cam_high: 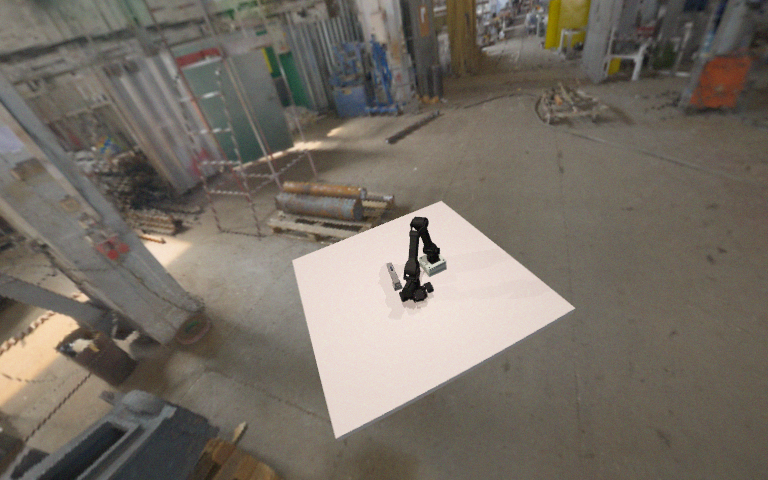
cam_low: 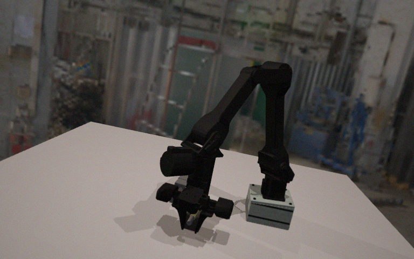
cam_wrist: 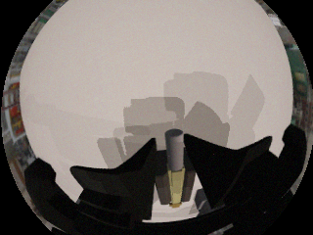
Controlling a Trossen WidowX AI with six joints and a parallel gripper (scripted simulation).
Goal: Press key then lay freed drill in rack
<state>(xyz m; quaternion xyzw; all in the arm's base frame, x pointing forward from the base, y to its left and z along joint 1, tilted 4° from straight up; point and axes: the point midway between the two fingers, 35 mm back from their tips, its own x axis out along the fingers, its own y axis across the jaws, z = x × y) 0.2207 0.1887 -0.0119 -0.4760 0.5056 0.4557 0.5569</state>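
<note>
Right now my gripper tip is 40 mm to the left of the drill, 30 mm below it and 10 mm past it. Also, from my gripper tip: rack: 50 mm to the right, 10 mm behind, 10 mm above.
</note>
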